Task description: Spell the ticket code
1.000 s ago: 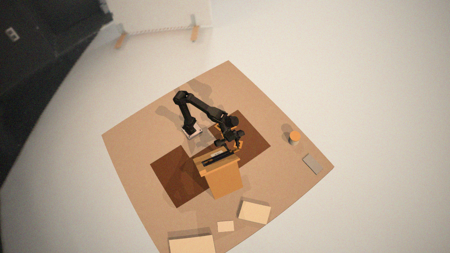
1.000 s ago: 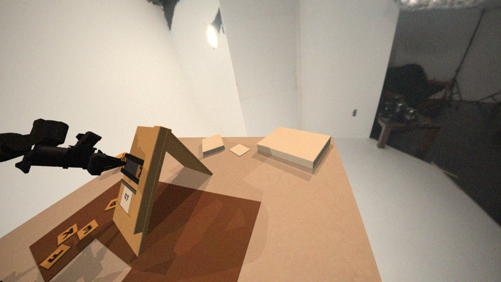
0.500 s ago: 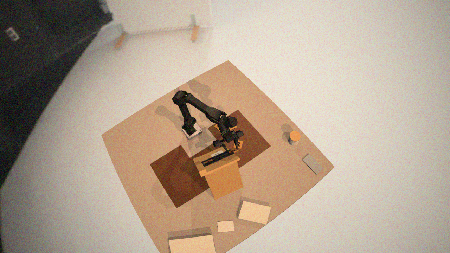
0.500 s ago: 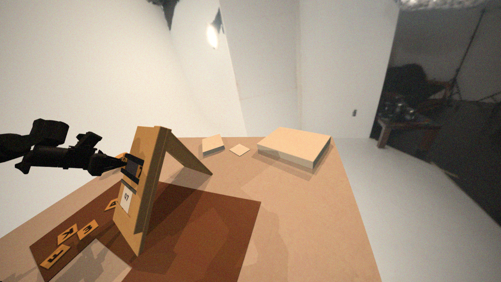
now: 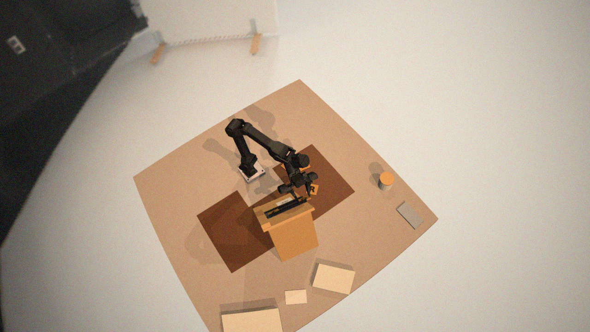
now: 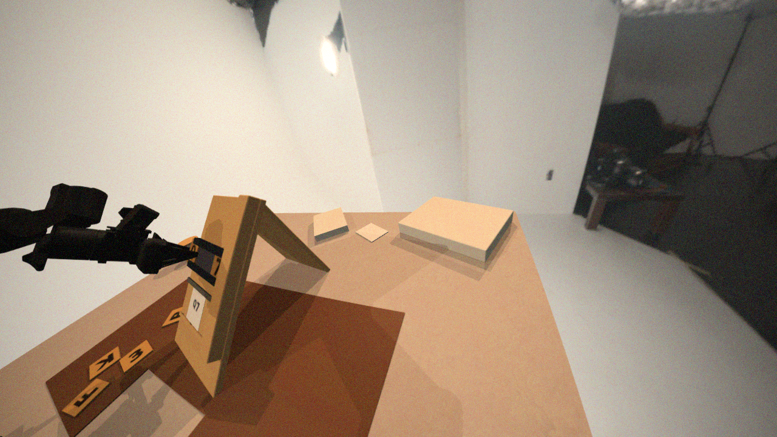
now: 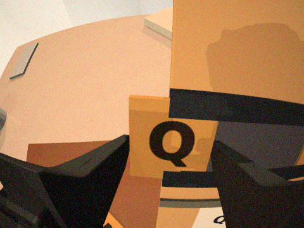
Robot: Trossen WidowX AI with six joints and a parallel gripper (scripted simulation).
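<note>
The white ticket lies 8 cm below my gripper tip, 8 cm behind it and 6 cm to the right of it. Also, from my gripper tip: large box (60 cm to the right, 32 cm ahead, 14 cm below); then small card (33 cm to the right, 31 cm ahead, 16 cm below); then grey block (40 cm ahead, 39 cm to the left, 16 cm below).
</note>
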